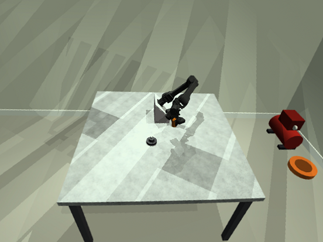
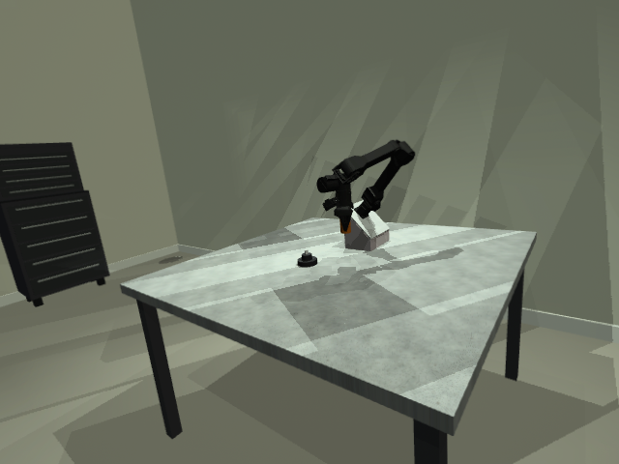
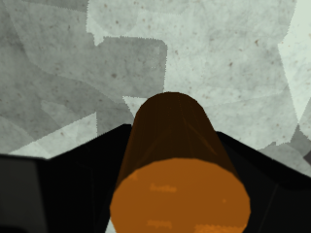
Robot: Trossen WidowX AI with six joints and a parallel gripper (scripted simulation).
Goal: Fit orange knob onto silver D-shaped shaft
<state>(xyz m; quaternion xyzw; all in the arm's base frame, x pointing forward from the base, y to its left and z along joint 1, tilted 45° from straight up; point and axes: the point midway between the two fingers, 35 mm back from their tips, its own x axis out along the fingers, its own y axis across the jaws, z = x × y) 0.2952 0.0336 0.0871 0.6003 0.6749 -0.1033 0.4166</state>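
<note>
Now: gripper tip 3 cm below the orange knob. From my gripper tip the other things lie so: pedestal: 18 cm to the right, 12 cm below, 3 cm ahead.
</note>
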